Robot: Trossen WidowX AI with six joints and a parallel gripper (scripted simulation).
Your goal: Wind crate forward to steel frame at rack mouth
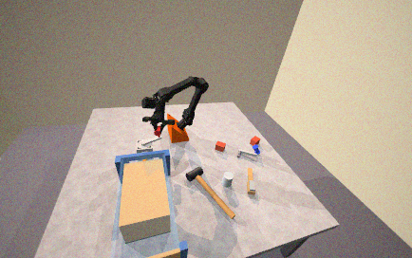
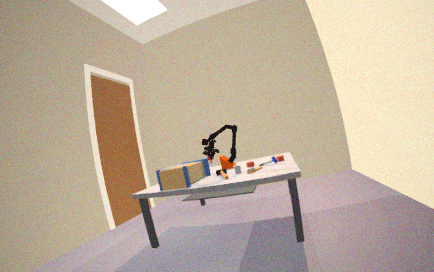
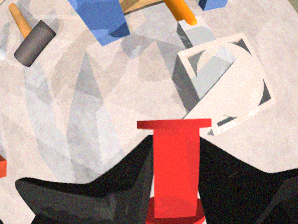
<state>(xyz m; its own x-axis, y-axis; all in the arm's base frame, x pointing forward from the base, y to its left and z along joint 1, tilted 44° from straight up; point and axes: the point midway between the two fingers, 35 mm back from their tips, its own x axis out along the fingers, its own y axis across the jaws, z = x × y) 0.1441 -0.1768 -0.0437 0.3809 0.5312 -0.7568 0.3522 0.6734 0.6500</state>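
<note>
The red-handled winch handle is 3 cm to the right of my gripper tip and 3 cm below it. From my gripper tip the other things lie so: red grip: 1 cm behind, 1 cm to the left; frame: 19 cm ahead, 8 cm to the right, 3 cm below; grey hand winch: 1 cm ahead, 9 cm to the right, 10 cm below.
</note>
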